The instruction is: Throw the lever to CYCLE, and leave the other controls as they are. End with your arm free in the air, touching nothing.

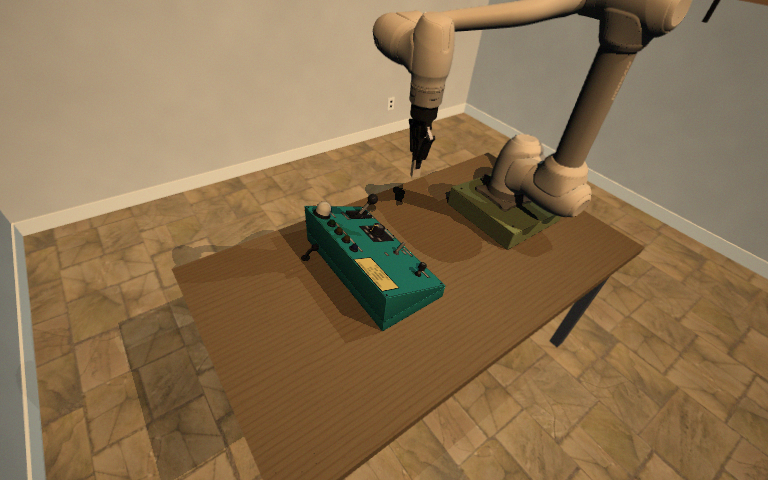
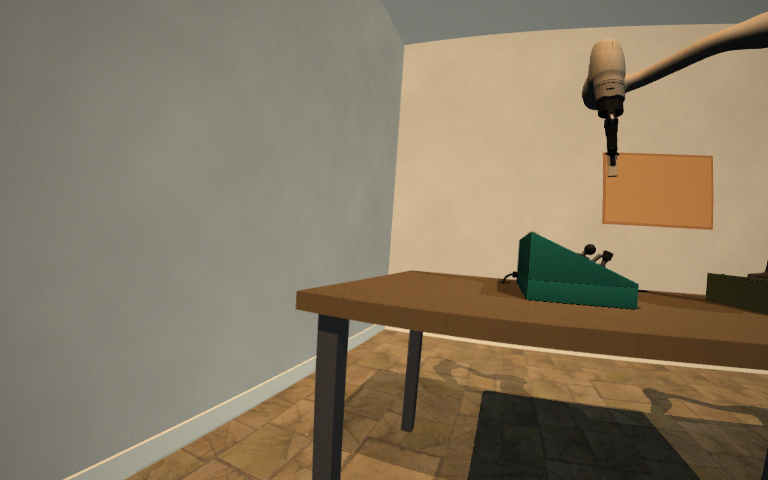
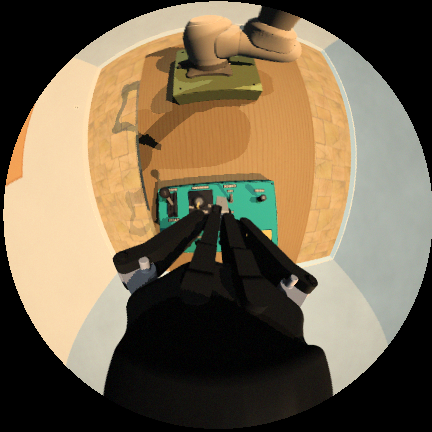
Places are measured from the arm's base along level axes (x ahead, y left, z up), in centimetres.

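Pixels of known places: gripper, fingertip midpoint: (image 1: 415, 175) (image 2: 612, 176) (image 3: 219, 203); arm's base, origin of the base link: (image 1: 503, 195) (image 3: 209, 63).
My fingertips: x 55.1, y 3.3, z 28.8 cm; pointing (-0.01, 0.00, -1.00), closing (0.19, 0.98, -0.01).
Ahead of a thing's pixels: the offset from my fingertips to its top centre. "spot": to the spot under its first point. Level surfaces: height alone.
The teal control box (image 1: 410, 289) (image 2: 577, 289) (image 3: 250, 217) stands on the table. A large lever with a black ball @[dx +1.7, dy -20.3, dz -20.1 cm] (image 1: 372, 199) (image 3: 165, 192) sits in a dark slot at one end, its ball leaning toward the arm's base side. A dark knob @[dx +6.8, dy -8.0, dz -23.8 cm] (image 1: 378, 229) (image 3: 200, 201) on a black plate, a small metal toggle @[dx +5.3, dy +3.9, dz -23.8 cm] (image 1: 400, 247) (image 3: 231, 197) and a short black-knobbed lever @[dx +5.7, dy +15.9, dz -23.1 cm] (image 1: 421, 266) (image 3: 262, 198) follow along the box. The labels are too small to read, so CYCLE cannot be told. My gripper (image 1: 415, 168) (image 2: 612, 168) (image 3: 219, 203) is shut and empty, high above the box, touching nothing.
A white dome @[spot: dx +23.3, dy -18.6, dz -17.4 cm] (image 1: 323, 208) and several dark buttons line the box's high edge, beside a yellow plate @[spot: dx +21.3, dy +13.2, dz -21.4 cm] (image 1: 376, 273) (image 3: 267, 234). A black cable @[spot: dx +30.5, dy -17.0, dz -33.7 cm] (image 1: 309, 252) (image 2: 509, 275) leaves its back. The arm stands on an olive base block (image 1: 509, 233) (image 3: 215, 95) on the wooden table @[dz -36.6 cm] (image 1: 317, 384) (image 2: 419, 305).
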